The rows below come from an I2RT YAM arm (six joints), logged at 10 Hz.
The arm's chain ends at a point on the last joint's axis. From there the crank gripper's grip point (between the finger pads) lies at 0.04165 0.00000 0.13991 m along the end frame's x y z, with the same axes.
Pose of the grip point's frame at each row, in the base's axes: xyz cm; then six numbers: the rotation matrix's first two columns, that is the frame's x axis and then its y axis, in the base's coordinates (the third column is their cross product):
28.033 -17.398 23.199 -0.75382 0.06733 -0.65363 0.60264 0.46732 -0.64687
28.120 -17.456 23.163 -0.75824 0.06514 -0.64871 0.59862 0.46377 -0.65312
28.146 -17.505 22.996 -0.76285 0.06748 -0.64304 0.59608 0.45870 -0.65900
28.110 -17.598 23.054 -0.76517 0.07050 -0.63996 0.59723 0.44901 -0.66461
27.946 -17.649 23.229 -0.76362 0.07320 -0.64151 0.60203 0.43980 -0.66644
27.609 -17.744 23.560 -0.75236 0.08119 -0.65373 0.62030 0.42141 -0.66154
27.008 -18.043 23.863 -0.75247 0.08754 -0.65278 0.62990 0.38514 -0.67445
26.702 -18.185 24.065 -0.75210 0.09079 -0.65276 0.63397 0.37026 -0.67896
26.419 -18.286 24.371 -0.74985 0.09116 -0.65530 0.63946 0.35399 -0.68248
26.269 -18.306 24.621 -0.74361 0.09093 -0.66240 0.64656 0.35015 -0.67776
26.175 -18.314 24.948 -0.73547 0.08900 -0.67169 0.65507 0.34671 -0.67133
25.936 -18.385 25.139 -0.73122 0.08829 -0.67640 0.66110 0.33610 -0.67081
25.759 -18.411 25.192 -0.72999 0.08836 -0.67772 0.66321 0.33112 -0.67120
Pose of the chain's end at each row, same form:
27.508 -5.345 31.418 -0.75382 0.06733 -0.65363 0.60264 0.46732 -0.64687
27.664 -5.366 31.330 -0.75824 0.06514 -0.64871 0.59862 0.46377 -0.65312
27.819 -5.390 31.133 -0.76285 0.06748 -0.64304 0.59608 0.45870 -0.65900
27.932 -5.429 31.115 -0.76517 0.07050 -0.63996 0.59723 0.44901 -0.66461
27.862 -5.430 31.216 -0.76362 0.07320 -0.64151 0.60203 0.43980 -0.66644
27.640 -5.445 31.423 -0.75236 0.08119 -0.65373 0.62030 0.42141 -0.66154
27.451 -5.554 31.408 -0.75247 0.08754 -0.65278 0.62990 0.38514 -0.67445
27.315 -5.629 31.485 -0.75210 0.09079 -0.65276 0.63397 0.37026 -0.67896
27.167 -5.643 31.630 -0.74985 0.09116 -0.65530 0.63946 0.35399 -0.68248
26.983 -5.641 31.845 -0.74361 0.09093 -0.66240 0.64656 0.35015 -0.67776
26.816 -5.621 32.129 -0.73547 0.08900 -0.67169 0.65507 0.34671 -0.67133
26.629 -5.634 32.211 -0.73122 0.08829 -0.67640 0.66110 0.33610 -0.67081
26.490 -5.635 32.216 -0.72999 0.08836 -0.67772 0.66321 0.33112 -0.67120

